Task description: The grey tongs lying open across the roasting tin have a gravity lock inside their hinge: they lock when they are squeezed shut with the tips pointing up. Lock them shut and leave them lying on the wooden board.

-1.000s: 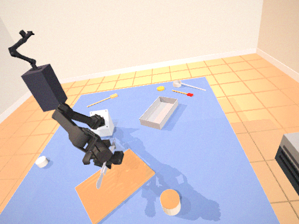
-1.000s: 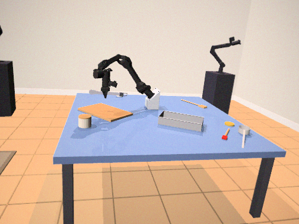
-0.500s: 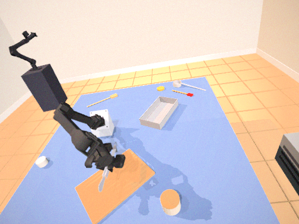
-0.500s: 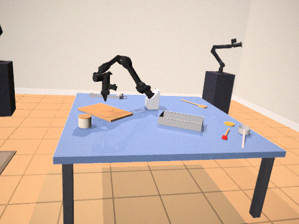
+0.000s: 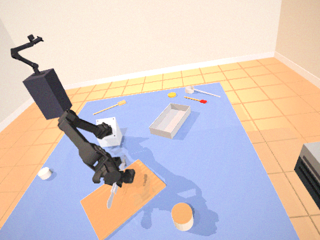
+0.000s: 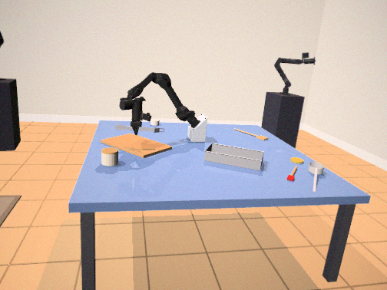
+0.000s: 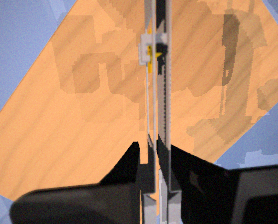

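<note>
My gripper tip is now 60 mm above the wooden board. Also, from my gripper tip: wood-lidded canister: 260 mm ahead, 170 mm to the right, 30 mm below; then roasting tin: 490 mm to the left, 310 mm ahead, 40 mm below; then white puck: 510 mm behind, 230 mm to the left, 50 mm below.
</note>
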